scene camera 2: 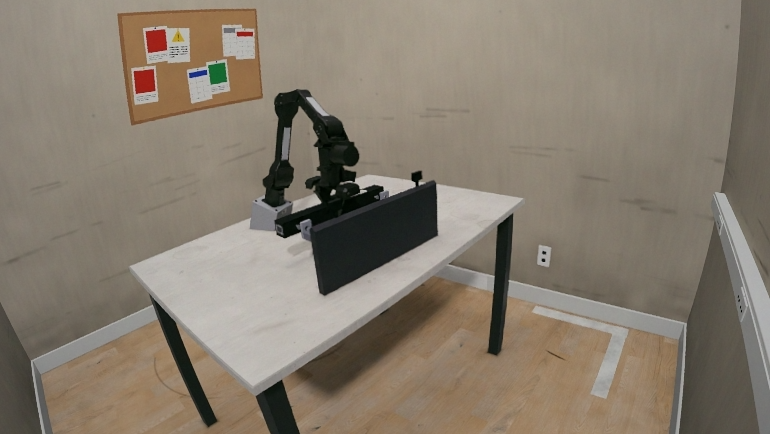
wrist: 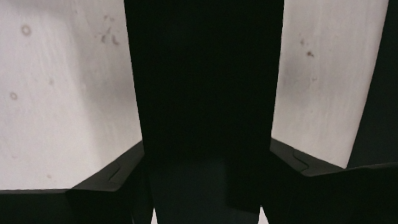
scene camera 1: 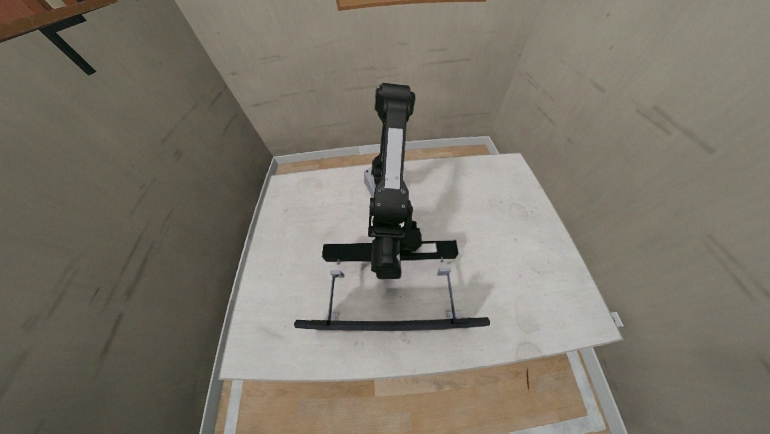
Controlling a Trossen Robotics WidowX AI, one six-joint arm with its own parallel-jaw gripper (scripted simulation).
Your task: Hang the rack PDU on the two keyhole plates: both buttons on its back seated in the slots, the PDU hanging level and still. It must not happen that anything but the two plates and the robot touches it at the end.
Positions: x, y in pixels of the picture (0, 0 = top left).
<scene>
rack PDU: scene camera 2; wrist 205, 85; scene camera 1
same spot on rack PDU: (scene camera 1: 348, 252) = (scene camera 2: 303, 213)
</scene>
